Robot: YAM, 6 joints.
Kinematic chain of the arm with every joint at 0, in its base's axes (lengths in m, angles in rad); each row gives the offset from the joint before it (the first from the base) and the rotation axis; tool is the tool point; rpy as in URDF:
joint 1: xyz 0 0 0.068 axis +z
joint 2: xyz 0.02 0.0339 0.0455 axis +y
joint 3: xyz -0.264 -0.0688 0 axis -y
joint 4: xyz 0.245 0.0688 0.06 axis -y
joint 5: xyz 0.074 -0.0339 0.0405 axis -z
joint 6: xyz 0.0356 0 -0.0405 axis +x
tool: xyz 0 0 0 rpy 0 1.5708 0
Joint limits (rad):
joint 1: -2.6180..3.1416
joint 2: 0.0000..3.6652
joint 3: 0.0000..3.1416
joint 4: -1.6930..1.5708
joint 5: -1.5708..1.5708
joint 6: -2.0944..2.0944
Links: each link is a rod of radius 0.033 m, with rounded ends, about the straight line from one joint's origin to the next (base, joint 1, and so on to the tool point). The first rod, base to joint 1, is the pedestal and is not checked.
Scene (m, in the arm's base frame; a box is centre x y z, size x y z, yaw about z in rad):
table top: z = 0
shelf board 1: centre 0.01 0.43 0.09 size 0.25 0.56 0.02 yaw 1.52
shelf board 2: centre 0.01 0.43 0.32 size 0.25 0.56 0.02 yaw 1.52
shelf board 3: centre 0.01 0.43 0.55 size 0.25 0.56 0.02 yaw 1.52
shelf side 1: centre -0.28 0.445 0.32 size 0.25 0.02 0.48 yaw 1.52
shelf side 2: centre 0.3 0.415 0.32 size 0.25 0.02 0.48 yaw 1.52
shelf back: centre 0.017 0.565 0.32 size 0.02 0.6 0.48 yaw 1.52
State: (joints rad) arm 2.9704 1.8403 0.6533 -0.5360 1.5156 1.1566
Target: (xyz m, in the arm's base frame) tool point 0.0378 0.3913 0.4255
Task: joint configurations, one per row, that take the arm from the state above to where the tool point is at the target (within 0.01 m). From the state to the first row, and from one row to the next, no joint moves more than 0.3 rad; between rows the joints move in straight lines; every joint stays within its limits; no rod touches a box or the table.
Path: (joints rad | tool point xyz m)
1: 2.6862 1.5570 0.6417 -0.6266 1.5266 1.2698 | -0.1778 0.1267 0.1443
2: 2.4020 1.2737 0.6302 -0.7172 1.5377 1.3831 | -0.1167 0.1546 0.1934
3: 2.1178 0.9904 0.6186 -0.8078 1.5487 1.4963 | -0.0496 0.1499 0.2320
4: 1.8336 0.7070 0.6070 -0.8984 1.5598 1.6096 | 0.0060 0.1148 0.2577
5: 1.5495 0.4237 0.5955 -0.9891 1.5708 1.7228 | 0.0369 0.0603 0.2691
6: 1.5523 0.6897 0.8298 -0.8213 1.5359 1.6096 | 0.0376 0.1083 0.3277
7: 1.5552 0.9556 1.0641 -0.6535 1.5009 1.4963 | 0.0382 0.1695 0.3756
8: 1.5581 1.2216 1.2984 -0.4857 1.4660 1.3831 | 0.0385 0.2402 0.4093
9: 1.5609 1.4875 1.5327 -0.3179 1.4311 1.2698 | 0.0384 0.3157 0.4263
10: 1.5638 1.7534 1.7670 -0.1501 1.3962 1.1566 | 0.0378 0.3913 0.4255

